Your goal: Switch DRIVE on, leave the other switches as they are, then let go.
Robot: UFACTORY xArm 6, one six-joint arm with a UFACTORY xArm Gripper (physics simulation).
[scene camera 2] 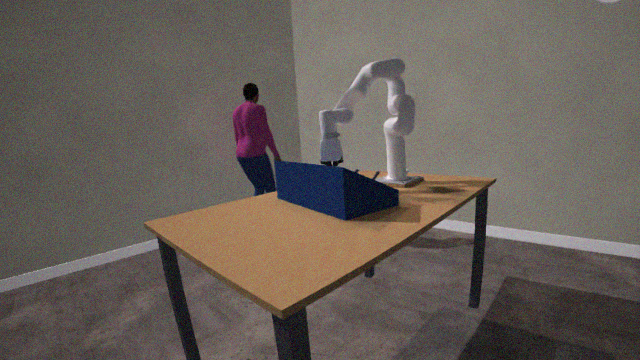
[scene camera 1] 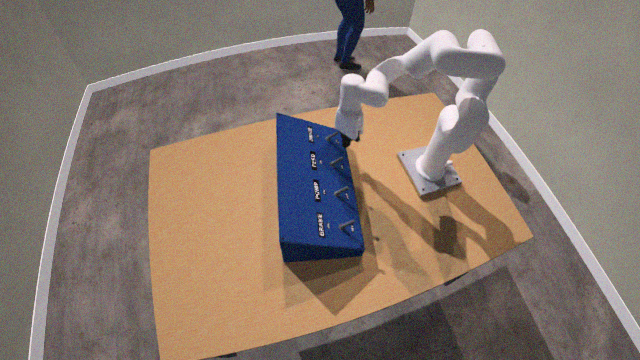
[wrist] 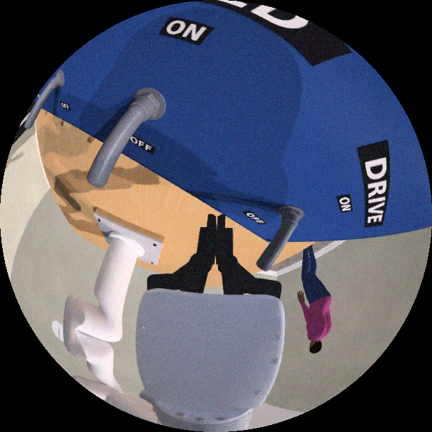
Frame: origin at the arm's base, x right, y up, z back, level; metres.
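Seen in the pictures: gripper, fingertip midpoint: (scene camera 1: 346, 145); arm's base at its link origin: (scene camera 2: 397, 178) (scene camera 1: 430, 168).
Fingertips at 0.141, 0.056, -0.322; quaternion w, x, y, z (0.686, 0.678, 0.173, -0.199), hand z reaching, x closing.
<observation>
Pixels of each thing's middle, then the offset from my fingertips to it, as dx, dy, dz. Level surfaces: height alone.
- blue sloped switch panel at the middle of its body: (scene camera 1: 313, 184) (scene camera 2: 329, 187) -0.132, -0.015, -0.161
- DRIVE lever at the middle of its body: (scene camera 1: 333, 135) +0.031, +0.034, -0.044
- FEED lever at the middle of its body: (scene camera 1: 337, 160) -0.087, +0.034, -0.064
- PUMP lever at the middle of its body: (scene camera 1: 342, 190) -0.206, +0.034, -0.084
- BRAKE lever at the middle of its body: (scene camera 1: 347, 224) -0.324, +0.034, -0.103
- wooden table at its surface level: dy -0.077
The blue sloped switch panel (scene camera 1: 300, 200) (scene camera 2: 310, 187) (wrist: 330, 115) carries a row of grey levers. The DRIVE lever (scene camera 1: 332, 138) (wrist: 281, 240), at the far end in scene camera 1, leans toward its OFF label. The FEED lever (scene camera 1: 336, 162) (wrist: 120, 142), PUMP lever (scene camera 1: 341, 193) and BRAKE lever (scene camera 1: 346, 227) also lean toward their OFF side. My gripper (scene camera 1: 346, 142) (scene camera 2: 330, 164) (wrist: 216, 222) is shut with nothing between its fingers. It is at the panel's low edge, between the FEED and DRIVE levers in the wrist view, nearer DRIVE. Contact cannot be told.
The panel stands on a wooden table (scene camera 1: 215, 225) (scene camera 2: 260, 250). The arm's base plate (scene camera 1: 412, 170) (wrist: 153, 250) is on the low-edge side of the panel. A person (scene camera 1: 350, 25) (scene camera 2: 250, 130) (wrist: 318, 315) in a pink top stands on the floor beyond the panel's DRIVE end.
</observation>
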